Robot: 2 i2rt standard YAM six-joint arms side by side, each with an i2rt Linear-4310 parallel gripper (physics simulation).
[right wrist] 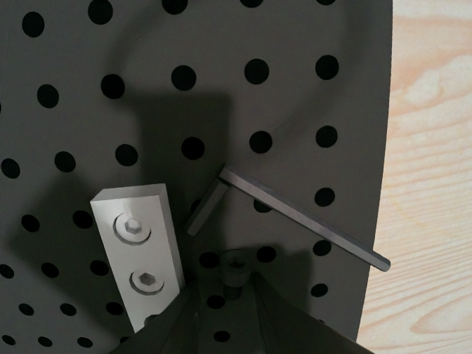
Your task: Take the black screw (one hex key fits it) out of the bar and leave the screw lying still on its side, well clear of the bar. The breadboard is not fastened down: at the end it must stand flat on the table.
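Note:
The black screw [235, 270] is out of the bar [114, 255], to its right in the right wrist view. Its socket head faces the camera and a short part of its shank shows below. Whether it lies on the breadboard or is tilted above it, I cannot tell. My right gripper [226, 286] is open, with the screw between its fingertips or just beyond them, a gap on either side. The left finger covers the bar's lower right corner. The bar lies on the dark breadboard [295, 105]. My left gripper is not in view.
An L-shaped hex key [300, 215] lies on the breadboard above and right of the screw, its long arm reaching past the board's right edge. Two silver screws [132, 226] [146, 280] sit in the bar. The wooden table [430, 150] shows at the right.

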